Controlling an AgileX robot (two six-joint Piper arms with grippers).
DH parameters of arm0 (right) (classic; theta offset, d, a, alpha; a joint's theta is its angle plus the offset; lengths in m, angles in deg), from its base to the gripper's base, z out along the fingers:
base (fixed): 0 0 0 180
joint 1: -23.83 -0.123 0 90
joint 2: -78.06 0 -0.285 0
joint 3: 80.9 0 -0.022 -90
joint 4: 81.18 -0.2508 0 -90
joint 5: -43.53 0 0.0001 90
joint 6: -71.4 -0.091 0 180
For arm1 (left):
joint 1: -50.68 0.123 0 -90
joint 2: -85.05 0 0.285 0
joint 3: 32.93 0 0.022 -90
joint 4: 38.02 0.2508 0 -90
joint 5: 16.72 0 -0.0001 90
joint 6: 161.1 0.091 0 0
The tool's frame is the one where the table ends.
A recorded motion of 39 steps. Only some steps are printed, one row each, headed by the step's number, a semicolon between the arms.
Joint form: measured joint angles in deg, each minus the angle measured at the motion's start. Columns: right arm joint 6, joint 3, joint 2, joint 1, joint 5, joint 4; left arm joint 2, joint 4, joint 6, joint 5, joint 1, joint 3.
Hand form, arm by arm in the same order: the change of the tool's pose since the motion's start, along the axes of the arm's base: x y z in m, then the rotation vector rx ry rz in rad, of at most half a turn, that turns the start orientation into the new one. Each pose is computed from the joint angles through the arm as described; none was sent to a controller.
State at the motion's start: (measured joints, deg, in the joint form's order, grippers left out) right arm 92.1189 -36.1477 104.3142 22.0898 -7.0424 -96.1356; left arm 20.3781 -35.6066 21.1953 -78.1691 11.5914 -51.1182
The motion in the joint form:
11: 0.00 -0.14 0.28 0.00 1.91 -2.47; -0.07 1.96 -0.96 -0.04 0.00 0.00
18: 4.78 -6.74 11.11 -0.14 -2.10 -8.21; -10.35 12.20 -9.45 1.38 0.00 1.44
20: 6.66 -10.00 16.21 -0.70 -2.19 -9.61; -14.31 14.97 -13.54 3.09 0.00 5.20
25: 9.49 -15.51 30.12 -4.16 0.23 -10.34; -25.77 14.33 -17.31 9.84 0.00 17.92
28: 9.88 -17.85 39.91 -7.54 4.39 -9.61; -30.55 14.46 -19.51 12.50 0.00 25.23
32: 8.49 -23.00 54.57 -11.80 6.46 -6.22; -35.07 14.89 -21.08 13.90 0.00 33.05
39: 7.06 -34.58 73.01 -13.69 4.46 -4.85; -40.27 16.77 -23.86 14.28 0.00 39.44
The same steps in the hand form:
11: 0.0020 0.0024 0.0038 0.0447 -0.0282 0.0052; 0.0015 0.0023 0.0006 0.0207 -0.0186 0.0114
18: 0.0292 0.0114 0.0240 0.0633 0.0915 0.0996; -0.0170 0.0351 0.0666 -0.0186 -0.2427 0.1327
20: 0.0458 0.0146 0.0342 0.0607 0.1156 0.1334; -0.0280 0.0482 0.0745 -0.0384 -0.2862 0.1861
25: 0.0988 0.0259 0.0366 0.0354 0.2099 0.2038; -0.0676 0.0771 0.0789 -0.1454 -0.3279 0.2160
28: 0.1386 0.0389 0.0232 0.0132 0.2722 0.2329; -0.0855 0.0908 0.0667 -0.1647 -0.3197 0.2352
32: 0.1920 0.0623 -0.0067 -0.0507 0.4081 0.2725; -0.1042 0.1061 0.0475 -0.1493 -0.2939 0.2485
39: 0.2603 0.0892 -0.0437 -0.0823 0.5649 0.2979; -0.1233 0.1241 0.0366 -0.1402 -0.2964 0.2793

